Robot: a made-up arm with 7 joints. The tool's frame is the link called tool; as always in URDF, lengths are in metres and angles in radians.
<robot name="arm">
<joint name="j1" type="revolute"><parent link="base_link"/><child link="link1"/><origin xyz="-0.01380 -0.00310 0.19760" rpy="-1.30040 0.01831 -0.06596"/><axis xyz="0 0 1"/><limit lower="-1.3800" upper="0.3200" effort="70" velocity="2.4"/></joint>
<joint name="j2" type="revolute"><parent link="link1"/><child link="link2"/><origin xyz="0.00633 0.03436 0.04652" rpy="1.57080 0.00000 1.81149"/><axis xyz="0 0 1"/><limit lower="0.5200" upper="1.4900" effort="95" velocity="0.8"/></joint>
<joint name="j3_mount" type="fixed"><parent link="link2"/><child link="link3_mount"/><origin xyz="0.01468 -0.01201 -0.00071" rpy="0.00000 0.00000 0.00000"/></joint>
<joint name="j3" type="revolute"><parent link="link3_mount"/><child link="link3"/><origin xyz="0.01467 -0.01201 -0.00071" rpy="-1.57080 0.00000 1.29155"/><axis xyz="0 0 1"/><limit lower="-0.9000" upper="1.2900" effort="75" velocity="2"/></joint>
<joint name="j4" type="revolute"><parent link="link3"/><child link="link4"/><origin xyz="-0.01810 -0.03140 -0.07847" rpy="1.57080 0.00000 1.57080"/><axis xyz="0 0 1"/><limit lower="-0.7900" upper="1.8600" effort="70" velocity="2"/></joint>
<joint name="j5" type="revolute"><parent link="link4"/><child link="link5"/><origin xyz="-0.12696 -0.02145 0.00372" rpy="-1.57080 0.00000 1.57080"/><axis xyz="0 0 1"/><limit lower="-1.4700" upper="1.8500" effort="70" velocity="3"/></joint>
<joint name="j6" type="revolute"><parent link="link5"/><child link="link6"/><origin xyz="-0.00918 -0.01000 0.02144" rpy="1.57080 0.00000 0.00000"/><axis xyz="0 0 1"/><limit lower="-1.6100" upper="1.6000" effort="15" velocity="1.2"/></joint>
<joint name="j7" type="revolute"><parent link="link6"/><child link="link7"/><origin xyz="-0.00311 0.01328 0.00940" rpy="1.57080 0.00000 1.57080"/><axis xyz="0 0 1"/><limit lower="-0.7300" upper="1.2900" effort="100" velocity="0.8"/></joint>
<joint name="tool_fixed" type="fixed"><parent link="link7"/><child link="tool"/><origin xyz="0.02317 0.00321 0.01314" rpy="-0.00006 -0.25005 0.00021"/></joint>
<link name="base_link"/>
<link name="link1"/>
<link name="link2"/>
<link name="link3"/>
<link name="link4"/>
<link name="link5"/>
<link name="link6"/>
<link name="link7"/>
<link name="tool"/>
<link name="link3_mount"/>
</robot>
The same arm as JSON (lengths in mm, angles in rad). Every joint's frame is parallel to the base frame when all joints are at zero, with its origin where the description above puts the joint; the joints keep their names.
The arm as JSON. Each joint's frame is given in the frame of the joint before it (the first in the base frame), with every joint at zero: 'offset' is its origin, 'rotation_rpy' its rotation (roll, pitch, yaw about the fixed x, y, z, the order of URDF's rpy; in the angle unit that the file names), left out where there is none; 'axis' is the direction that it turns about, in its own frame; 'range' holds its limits. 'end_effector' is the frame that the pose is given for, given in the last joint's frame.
{
  "length_unit": "mm",
  "angle_unit": "rad",
  "chain": [
    {
      "id": "j1",
      "offset": [
        -13.8,
        -3.1,
        197.6
      ],
      "axis": [
        0.068403,
        0.961235,
        0.26711
      ],
      "range": [
        -1.38,
        0.32
      ]
    },
    {
      "id": "j2",
      "offset": [
        9.5,
        53.5,
        -20.8
      ],
      "axis": [
        0.968889,
        -0.0002,
        -0.247497
      ],
      "range": [
        0.52,
        1.49
      ]
    },
    {
      "id": "j3",
      "offset": [
        -10.0,
        -15.0,
        -33.4
      ],
      "axis": [
        0.247497,
        -0.0001,
        0.968889
      ],
      "range": [
        -0.9,
        1.29
      ]
    },
    {
      "id": "j4",
      "offset": [
        11.0,
        -18.1,
        -83.8
      ],
      "axis": [
        0.0002,
        1.0,
        0.0
      ],
      "range": [
        -0.79,
        1.86
      ]
    },
    {
      "id": "j5",
      "offset": [
        117.7,
        3.7,
        -52.2
      ],
      "axis": [
        0.968889,
        -0.0002,
        -0.247497
      ],
      "range": [
        -1.47,
        1.85
      ]
    },
    {
      "id": "j6",
      "offset": [
        18.5,
        10.0,
        -14.2
      ],
      "axis": [
        0.0002,
        1.0,
        0.0
      ],
      "range": [
        -1.61,
        1.6
      ]
    },
    {
      "id": "j7",
      "offset": [
        12.1,
        9.4,
        -6.3
      ],
      "axis": [
        0.247497,
        -0.0001,
        0.968889
      ],
      "range": [
        -0.73,
        1.29
      ]
    }
  ],
  "end_effector": {
    "offset": [
      25.7,
      3.2,
      7.0
    ],
    "rotation_rpy": [
      0.0,
      0.0,
      0.0
    ]
  }
}

